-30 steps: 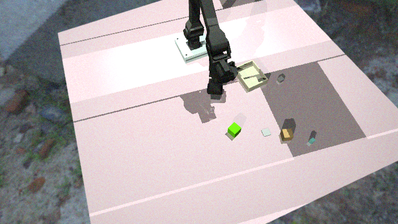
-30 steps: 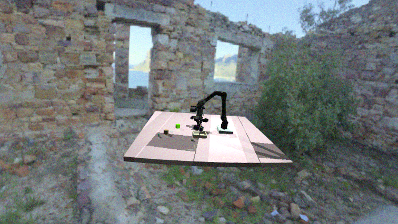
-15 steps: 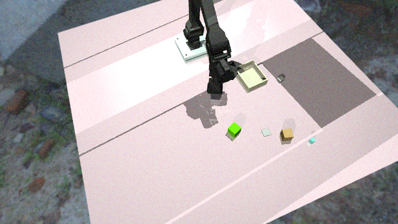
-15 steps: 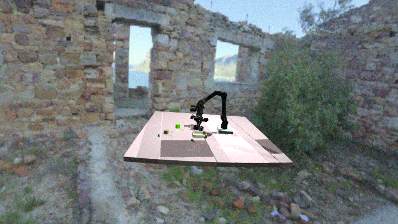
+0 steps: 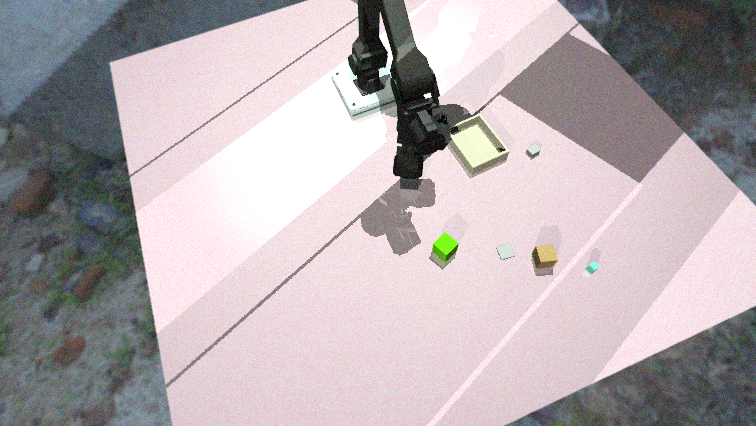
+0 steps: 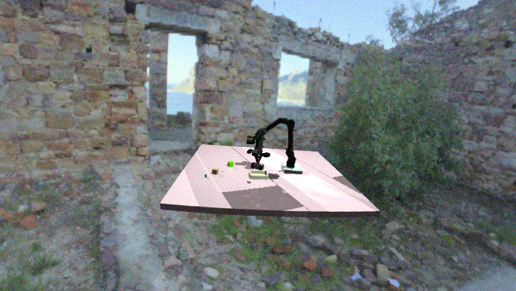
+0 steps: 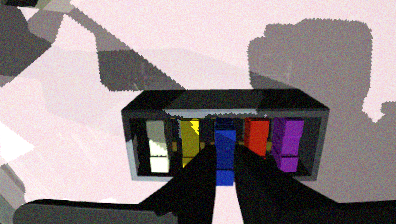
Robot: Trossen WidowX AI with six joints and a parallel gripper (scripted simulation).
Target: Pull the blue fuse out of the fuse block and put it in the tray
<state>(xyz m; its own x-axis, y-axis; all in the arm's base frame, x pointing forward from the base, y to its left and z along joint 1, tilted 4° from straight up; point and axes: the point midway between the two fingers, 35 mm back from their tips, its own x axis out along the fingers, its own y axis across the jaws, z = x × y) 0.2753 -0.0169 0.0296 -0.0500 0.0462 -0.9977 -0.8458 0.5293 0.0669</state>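
Right now my gripper tip is 10 mm past the yellow fuse, 10 mm to the right of it and 20 mm above it. Round my gripper tip: white fuse: 30 mm behind, 20 mm to the left, 20 mm below; then red fuse: 10 mm ahead, 10 mm to the right, 20 mm below; then blue fuse: 10 mm below.
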